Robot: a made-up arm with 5 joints.
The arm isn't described. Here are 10 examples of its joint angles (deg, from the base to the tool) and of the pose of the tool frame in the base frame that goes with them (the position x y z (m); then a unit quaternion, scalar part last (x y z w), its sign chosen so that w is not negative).
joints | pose
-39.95 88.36 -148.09 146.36 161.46 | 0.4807 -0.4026 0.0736 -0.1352 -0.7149 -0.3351 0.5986
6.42 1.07 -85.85 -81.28 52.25 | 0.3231 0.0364 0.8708 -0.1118 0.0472 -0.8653 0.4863
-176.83 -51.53 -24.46 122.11 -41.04 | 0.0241 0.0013 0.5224 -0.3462 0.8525 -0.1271 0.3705
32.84 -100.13 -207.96 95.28 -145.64 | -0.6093 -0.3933 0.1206 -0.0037 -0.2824 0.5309 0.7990
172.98 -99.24 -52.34 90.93 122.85 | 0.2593 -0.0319 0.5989 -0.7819 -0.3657 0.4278 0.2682
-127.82 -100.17 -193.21 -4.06 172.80 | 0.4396 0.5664 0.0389 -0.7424 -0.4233 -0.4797 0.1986
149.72 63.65 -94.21 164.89 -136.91 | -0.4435 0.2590 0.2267 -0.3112 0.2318 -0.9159 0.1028
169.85 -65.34 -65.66 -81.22 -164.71 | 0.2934 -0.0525 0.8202 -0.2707 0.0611 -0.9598 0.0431
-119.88 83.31 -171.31 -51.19 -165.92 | -0.3614 -0.6290 0.4300 0.3209 0.1363 -0.7475 0.5654
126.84 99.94 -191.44 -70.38 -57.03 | -0.3911 0.5221 0.3146 0.0053 -0.1574 -0.8099 0.5651
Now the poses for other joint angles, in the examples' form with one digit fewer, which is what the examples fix.
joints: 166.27 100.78 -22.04 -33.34 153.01
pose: -0.139 0.034 -0.084 0.916 0.107 0.362 0.134
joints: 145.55 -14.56 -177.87 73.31 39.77
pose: 0.090 -0.061 1.099 -0.306 -0.404 0.040 0.861
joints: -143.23 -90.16 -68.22 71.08 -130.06
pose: 0.245 0.183 0.722 0.719 -0.083 -0.502 0.474
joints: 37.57 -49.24 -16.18 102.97 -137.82
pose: 0.000 0.000 0.481 -0.038 -0.946 0.206 0.247
